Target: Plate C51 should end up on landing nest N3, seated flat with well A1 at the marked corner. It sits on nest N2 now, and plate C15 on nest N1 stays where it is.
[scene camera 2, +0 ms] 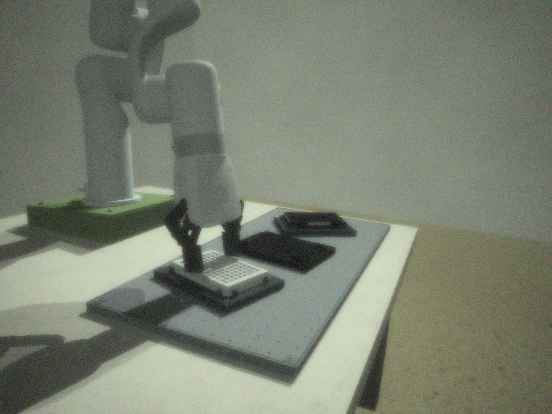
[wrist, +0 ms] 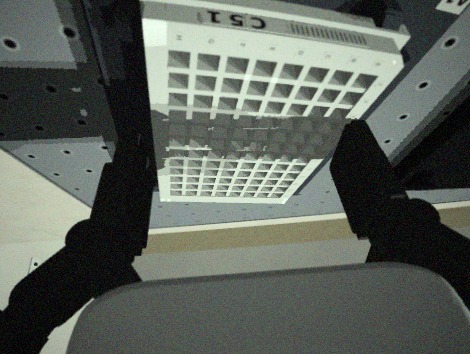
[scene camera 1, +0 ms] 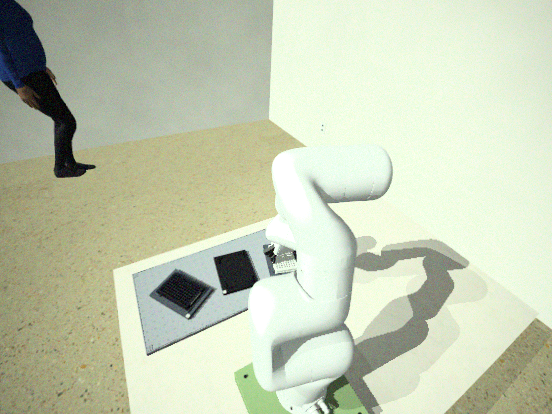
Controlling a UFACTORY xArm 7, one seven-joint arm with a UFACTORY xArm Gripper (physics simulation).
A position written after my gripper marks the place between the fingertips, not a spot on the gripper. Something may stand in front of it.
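My gripper (scene camera 2: 215, 263) (wrist: 244, 148). Black nest (wrist: 117, 40).
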